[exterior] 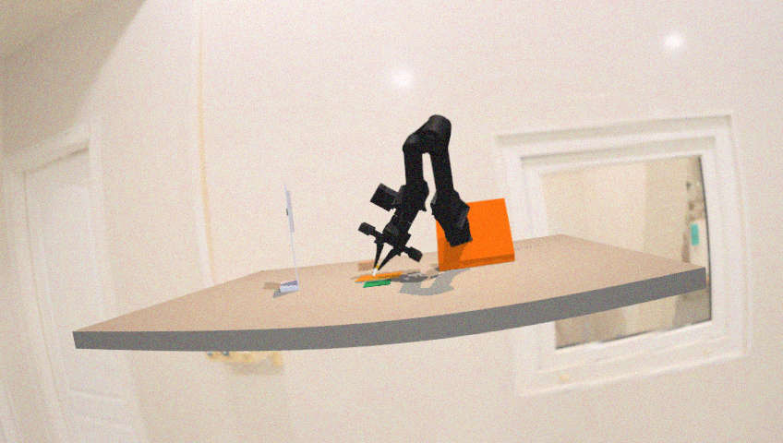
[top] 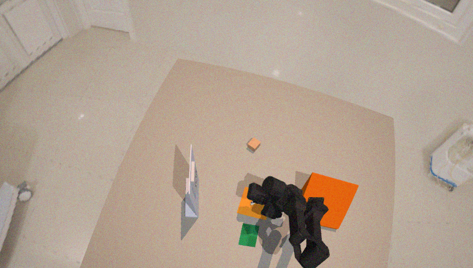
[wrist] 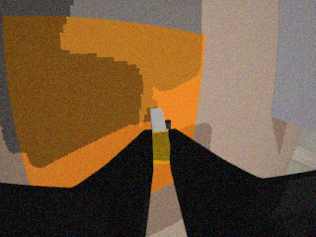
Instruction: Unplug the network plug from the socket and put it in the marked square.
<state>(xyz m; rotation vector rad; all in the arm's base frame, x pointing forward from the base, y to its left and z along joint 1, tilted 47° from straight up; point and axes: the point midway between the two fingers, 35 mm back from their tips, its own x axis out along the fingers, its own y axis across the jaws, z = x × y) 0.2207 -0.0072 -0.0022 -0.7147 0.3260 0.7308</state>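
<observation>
Now: the thin pale tab 10 mm ahead of my gripper tip and 10 mm below it. Also, from my gripper tip: green patch 140 mm to the left, 20 mm below; then marked orange square 10 mm behind, 20 mm below; then yellow plug right at my gripper tip.
</observation>
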